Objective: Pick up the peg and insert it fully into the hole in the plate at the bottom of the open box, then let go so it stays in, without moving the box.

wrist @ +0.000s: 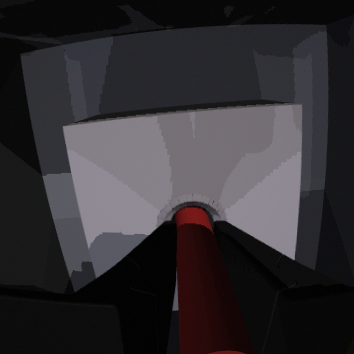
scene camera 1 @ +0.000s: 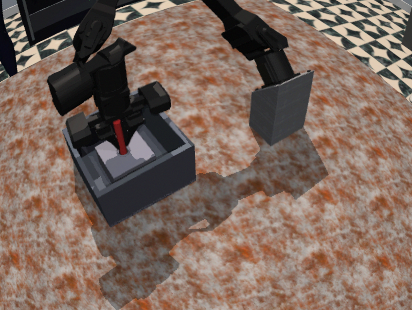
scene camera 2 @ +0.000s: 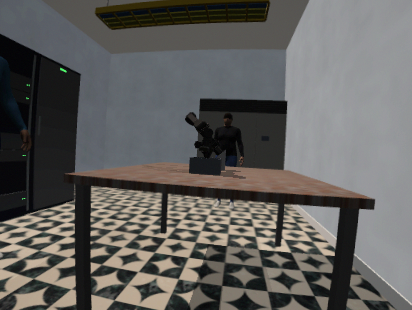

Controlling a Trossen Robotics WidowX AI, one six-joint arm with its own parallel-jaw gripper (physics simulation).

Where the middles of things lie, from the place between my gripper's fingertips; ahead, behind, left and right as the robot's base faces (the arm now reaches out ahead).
Right now the dark grey box (scene camera 1: 174,168) is 20 mm below my hand. The rest, counted from my hand: pale plate (scene camera 1: 116,166): 30 mm below.
